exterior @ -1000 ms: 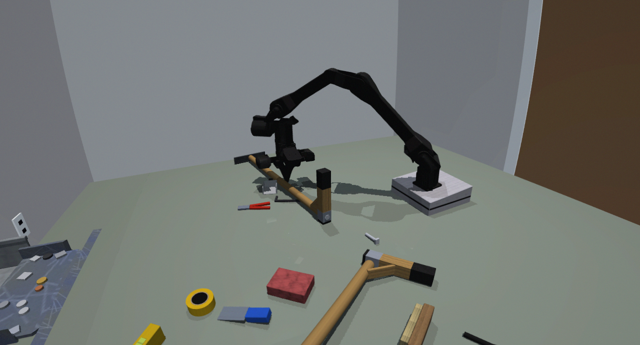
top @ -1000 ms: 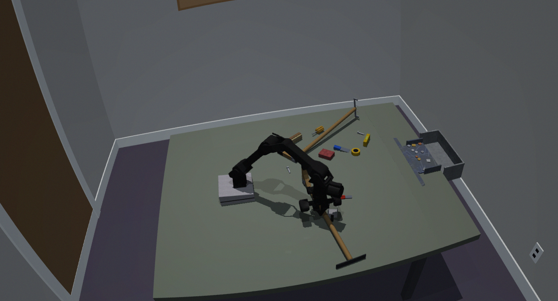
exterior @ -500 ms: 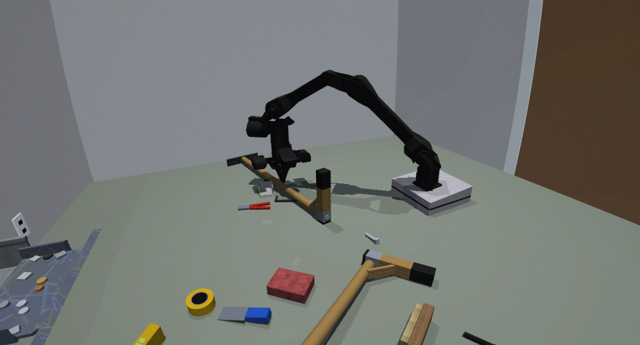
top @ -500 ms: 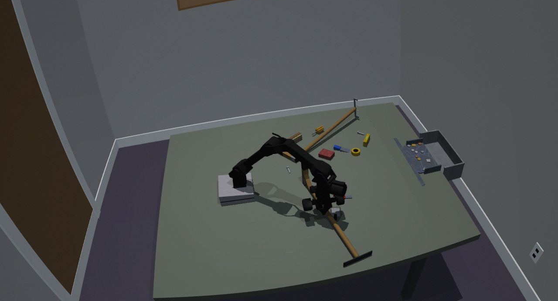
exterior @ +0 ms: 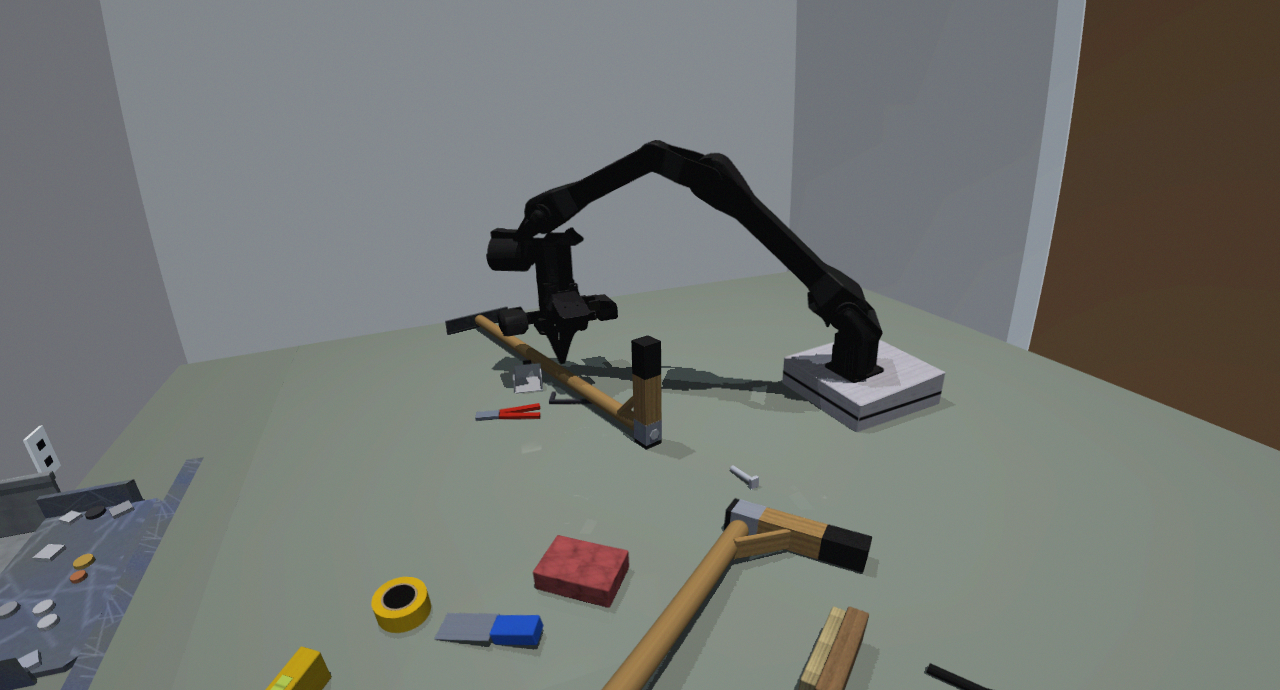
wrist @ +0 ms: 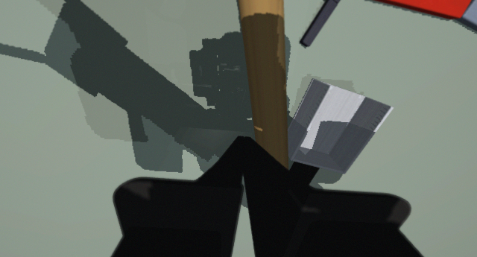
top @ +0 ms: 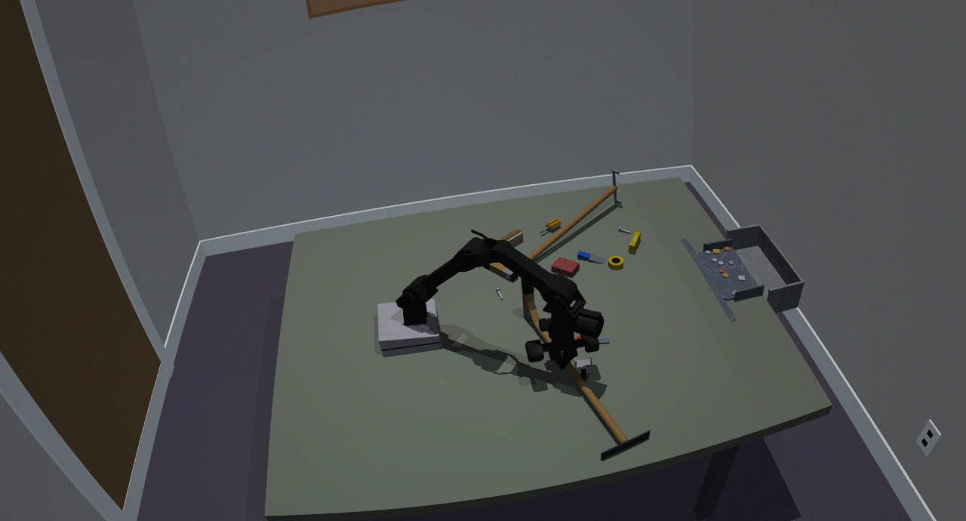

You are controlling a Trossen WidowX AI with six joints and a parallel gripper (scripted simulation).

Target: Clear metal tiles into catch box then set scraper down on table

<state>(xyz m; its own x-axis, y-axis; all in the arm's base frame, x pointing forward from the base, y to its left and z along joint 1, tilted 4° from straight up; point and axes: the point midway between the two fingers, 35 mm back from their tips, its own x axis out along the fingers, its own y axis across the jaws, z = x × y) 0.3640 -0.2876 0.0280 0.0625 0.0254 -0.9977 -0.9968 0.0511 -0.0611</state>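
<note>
Now: the long scraper 40 mm above my gripper tip, 20 mm to the right of it and 20 mm ahead of it. Also, from my gripper tip: hex key 90 mm to the left, 20 mm below, 20 mm ahead; then metal bracket 60 mm ahead, 10 mm to the right, 10 mm below; then red block 450 mm to the left, 130 mm ahead, 10 mm below.
</note>
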